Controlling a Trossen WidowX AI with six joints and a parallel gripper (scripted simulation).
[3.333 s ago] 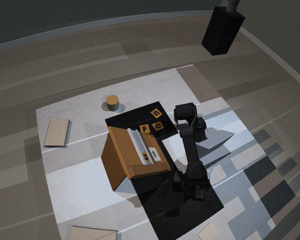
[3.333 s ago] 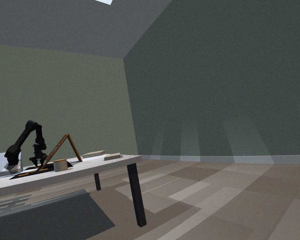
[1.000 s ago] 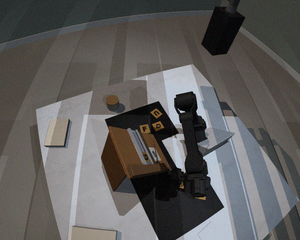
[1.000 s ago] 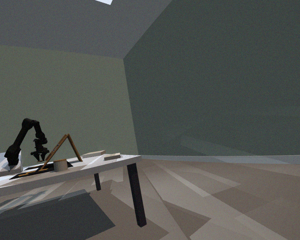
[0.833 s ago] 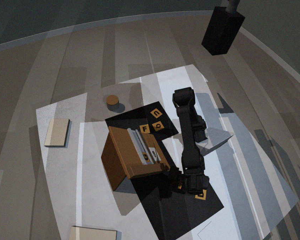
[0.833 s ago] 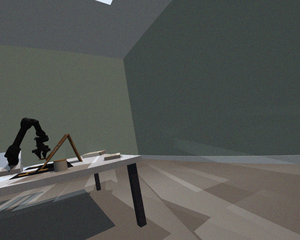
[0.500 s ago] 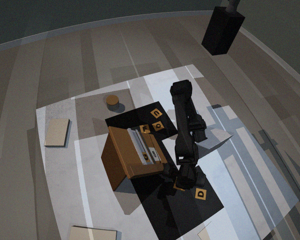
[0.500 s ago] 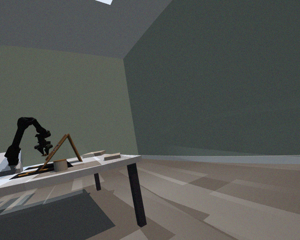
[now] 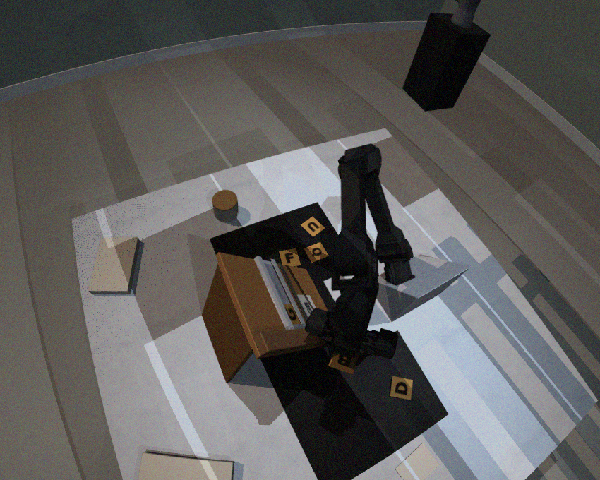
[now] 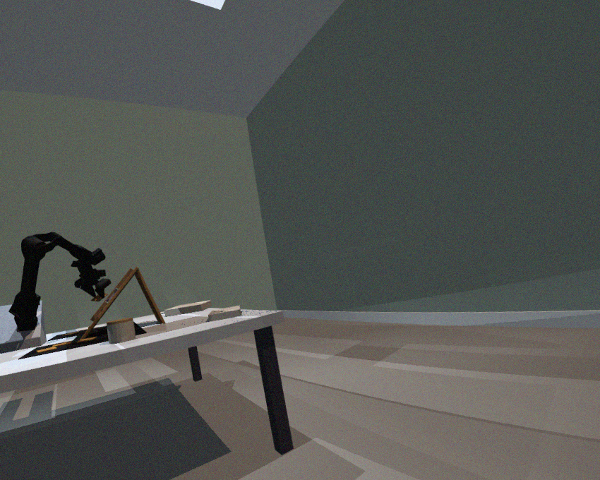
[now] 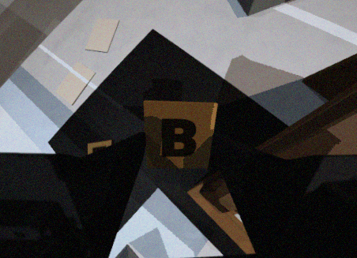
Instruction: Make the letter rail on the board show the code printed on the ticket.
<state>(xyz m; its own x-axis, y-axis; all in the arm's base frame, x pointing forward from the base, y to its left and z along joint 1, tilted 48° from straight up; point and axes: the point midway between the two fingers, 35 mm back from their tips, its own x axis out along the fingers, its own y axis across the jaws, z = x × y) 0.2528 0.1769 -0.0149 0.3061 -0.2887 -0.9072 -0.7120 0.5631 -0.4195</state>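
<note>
Now: the g tile 70 mm ahead of my gripper tip, 140 mm to the right of it and 10 mm below it. From my gripper tip the other things lie so: black mat: 70 mm behind, 130 mm to the right, 160 mm below; then b tile: right at my gripper tip; then white ticket: 170 mm to the right, 80 mm below.
</note>
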